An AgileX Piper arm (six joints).
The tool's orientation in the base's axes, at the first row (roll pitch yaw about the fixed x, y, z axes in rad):
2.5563, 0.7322, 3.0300
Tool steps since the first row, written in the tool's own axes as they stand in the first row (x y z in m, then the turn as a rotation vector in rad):
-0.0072, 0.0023, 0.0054, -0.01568, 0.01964, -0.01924
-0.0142, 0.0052, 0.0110, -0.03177, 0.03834, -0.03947
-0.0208, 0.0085, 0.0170, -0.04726, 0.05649, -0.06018
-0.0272, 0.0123, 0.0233, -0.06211, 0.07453, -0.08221
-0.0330, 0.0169, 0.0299, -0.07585, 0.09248, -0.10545
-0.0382, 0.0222, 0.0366, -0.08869, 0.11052, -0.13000
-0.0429, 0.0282, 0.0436, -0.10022, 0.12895, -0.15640
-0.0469, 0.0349, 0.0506, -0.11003, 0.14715, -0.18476
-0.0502, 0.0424, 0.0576, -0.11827, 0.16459, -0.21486
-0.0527, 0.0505, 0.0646, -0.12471, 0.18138, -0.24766
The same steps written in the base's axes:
0.0080, 0.0040, 0.0024, -0.00563, 0.00641, 0.03048
0.0158, 0.0087, 0.0048, -0.01132, 0.01149, 0.06146
0.0235, 0.0139, 0.0069, -0.01759, 0.01590, 0.09211
0.0311, 0.0198, 0.0088, -0.02511, 0.01963, 0.12311
0.0382, 0.0265, 0.0105, -0.03418, 0.02278, 0.15407
0.0447, 0.0340, 0.0120, -0.04474, 0.02545, 0.18529
0.0508, 0.0422, 0.0132, -0.05752, 0.02766, 0.21693
0.0562, 0.0511, 0.0143, -0.07271, 0.02886, 0.24855
0.0609, 0.0608, 0.0153, -0.08992, 0.02869, 0.27988
0.0649, 0.0710, 0.0159, -0.10994, 0.02678, 0.31142

